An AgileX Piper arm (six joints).
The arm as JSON. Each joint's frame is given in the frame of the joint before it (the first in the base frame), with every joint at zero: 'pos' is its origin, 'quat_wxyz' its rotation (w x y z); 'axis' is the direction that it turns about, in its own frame. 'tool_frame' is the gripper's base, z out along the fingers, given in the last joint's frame.
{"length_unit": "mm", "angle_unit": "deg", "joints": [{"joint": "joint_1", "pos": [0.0, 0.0, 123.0], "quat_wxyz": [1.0, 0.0, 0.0, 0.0], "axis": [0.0, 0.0, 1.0]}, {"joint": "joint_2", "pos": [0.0, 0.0, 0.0], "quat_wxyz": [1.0, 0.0, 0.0, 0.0], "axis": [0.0, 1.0, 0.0]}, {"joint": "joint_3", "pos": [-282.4, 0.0, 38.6], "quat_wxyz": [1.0, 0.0, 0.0, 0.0], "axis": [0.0, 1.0, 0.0]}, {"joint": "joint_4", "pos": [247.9, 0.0, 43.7], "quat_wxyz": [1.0, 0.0, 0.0, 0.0], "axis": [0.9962, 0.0, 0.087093]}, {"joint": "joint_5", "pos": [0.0, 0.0, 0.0], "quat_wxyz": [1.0, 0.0, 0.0, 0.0], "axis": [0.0, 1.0, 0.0]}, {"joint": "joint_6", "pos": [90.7, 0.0, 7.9], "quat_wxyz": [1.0, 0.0, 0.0, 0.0], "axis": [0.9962, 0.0, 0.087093]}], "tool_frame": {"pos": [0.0, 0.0, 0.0], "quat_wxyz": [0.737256, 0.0, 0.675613, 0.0]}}
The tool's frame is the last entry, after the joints.
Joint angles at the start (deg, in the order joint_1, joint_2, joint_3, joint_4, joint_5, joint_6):
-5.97, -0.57, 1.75, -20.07, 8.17, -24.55
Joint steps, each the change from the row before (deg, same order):
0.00, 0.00, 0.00, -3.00, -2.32, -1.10
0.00, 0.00, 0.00, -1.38, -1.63, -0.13
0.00, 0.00, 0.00, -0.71, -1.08, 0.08
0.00, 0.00, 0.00, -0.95, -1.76, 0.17
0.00, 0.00, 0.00, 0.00, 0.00, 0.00
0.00, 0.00, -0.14, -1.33, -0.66, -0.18
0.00, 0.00, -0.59, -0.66, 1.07, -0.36
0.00, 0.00, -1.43, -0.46, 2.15, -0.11
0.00, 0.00, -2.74, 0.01, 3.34, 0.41
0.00, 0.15, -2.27, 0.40, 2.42, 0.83
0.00, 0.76, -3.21, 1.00, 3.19, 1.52
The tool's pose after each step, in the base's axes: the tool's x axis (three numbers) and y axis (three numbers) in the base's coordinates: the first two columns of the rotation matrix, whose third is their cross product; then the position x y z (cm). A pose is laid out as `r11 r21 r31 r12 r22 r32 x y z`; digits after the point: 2 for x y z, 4 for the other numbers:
-0.1258 -0.7406 -0.6601 0.0745 0.6564 -0.7507 5.62 -0.95 19.49
-0.1034 -0.7610 -0.6405 0.0856 0.6347 -0.7680 5.64 -0.87 19.73
-0.0879 -0.7701 -0.6319 0.0934 0.6252 -0.7749 5.65 -0.80 19.89
-0.0620 -0.7818 -0.6204 0.1062 0.6129 -0.7830 5.65 -0.69 20.14
-0.0620 -0.7818 -0.6204 0.1062 0.6129 -0.7830 5.65 -0.69 20.14
-0.0533 -0.7990 -0.5990 0.1119 0.5913 -0.7986 5.64 -0.64 20.32
-0.0660 -0.8081 -0.5854 0.1112 0.5770 -0.8091 5.59 -0.72 20.52
-0.0862 -0.8110 -0.5787 0.1146 0.5690 -0.8143 5.46 -0.87 21.07
-0.1094 -0.8018 -0.5875 0.1286 0.5747 -0.8082 5.17 -1.10 22.21
-0.1216 -0.7851 -0.6073 0.1419 0.5919 -0.7935 4.91 -1.24 23.18
-0.1369 -0.7517 -0.6452 0.1552 0.6270 -0.7634 4.61 -1.42 24.50

